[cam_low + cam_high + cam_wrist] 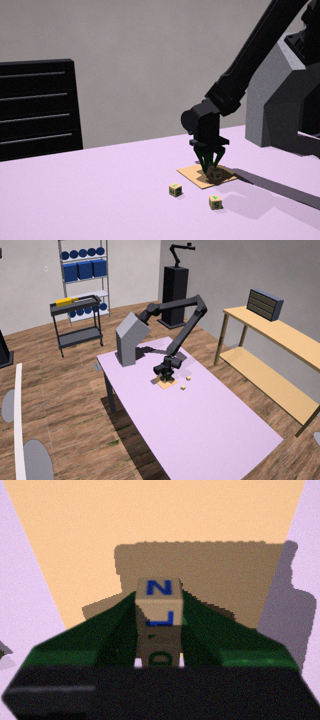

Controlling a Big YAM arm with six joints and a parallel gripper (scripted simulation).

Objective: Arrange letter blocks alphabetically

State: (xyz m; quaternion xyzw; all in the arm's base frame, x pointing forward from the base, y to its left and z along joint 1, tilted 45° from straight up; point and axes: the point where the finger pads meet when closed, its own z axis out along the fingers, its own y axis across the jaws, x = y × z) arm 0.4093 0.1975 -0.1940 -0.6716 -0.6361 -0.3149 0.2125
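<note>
Right now my hand is right at the L block. Also, from my hand: T block 14 cm ahead, 5 cm to the left, 1 cm below; then D block 3 cm to the left; then tan mat 2 cm below, 1 cm to the right.
</note>
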